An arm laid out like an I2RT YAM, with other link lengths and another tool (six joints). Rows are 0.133 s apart.
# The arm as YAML. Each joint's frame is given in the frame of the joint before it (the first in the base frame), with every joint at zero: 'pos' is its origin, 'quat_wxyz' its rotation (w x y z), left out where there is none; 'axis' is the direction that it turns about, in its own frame. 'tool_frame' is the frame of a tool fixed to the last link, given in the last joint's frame.
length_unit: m
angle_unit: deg
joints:
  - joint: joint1
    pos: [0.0, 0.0, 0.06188]
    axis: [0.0, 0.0, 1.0]
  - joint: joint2
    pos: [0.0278, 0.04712, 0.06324]
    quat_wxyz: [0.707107, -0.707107, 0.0, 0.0]
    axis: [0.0, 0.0, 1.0]
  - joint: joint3
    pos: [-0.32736, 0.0, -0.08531]
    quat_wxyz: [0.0, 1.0, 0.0, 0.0]
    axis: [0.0, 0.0, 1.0]
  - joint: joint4
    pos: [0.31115, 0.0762, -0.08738]
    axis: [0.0, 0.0, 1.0]
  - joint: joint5
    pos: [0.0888, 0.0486, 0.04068]
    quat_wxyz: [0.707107, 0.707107, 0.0, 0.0]
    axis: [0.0, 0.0, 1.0]
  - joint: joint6
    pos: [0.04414, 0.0, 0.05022]
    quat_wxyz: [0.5, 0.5, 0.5, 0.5]
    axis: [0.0, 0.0, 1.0]
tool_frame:
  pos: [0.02, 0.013, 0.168]
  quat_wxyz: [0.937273, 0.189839, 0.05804, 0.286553]
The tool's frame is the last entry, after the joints.
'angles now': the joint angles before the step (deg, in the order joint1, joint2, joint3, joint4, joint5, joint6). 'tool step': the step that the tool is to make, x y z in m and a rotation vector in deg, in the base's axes. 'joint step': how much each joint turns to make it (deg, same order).
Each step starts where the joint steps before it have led.
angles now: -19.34 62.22 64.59 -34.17 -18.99 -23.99
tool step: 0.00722 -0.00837 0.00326 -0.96 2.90 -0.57
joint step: 0.01 3.61 4.84 -4.06 1.51 -1.31
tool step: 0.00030 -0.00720 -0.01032 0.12 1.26 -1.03
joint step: -0.62 0.71 -0.52 -0.01 0.51 -0.02
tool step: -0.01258 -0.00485 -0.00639 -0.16 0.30 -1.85
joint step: -0.62 -2.11 -2.20 0.01 1.15 0.54
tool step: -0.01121 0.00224 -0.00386 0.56 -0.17 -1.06
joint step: 0.00 -2.29 -2.02 0.00 0.52 1.13
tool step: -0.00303 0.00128 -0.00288 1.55 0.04 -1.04
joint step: 0.00 -0.53 -0.61 -0.01 0.01 1.84
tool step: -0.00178 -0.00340 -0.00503 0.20 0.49 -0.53
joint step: -0.52 0.00 -0.53 0.00 0.00 0.02
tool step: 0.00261 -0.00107 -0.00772 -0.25 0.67 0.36
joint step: -0.01 0.61 -0.62 0.54 -0.01 -0.62
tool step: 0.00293 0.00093 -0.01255 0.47 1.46 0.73
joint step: 0.01 1.14 -0.53 0.00 -0.52 -0.53
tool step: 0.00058 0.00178 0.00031 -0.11 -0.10 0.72
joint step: 0.00 0.01 0.00 -0.01 -0.52 -0.52
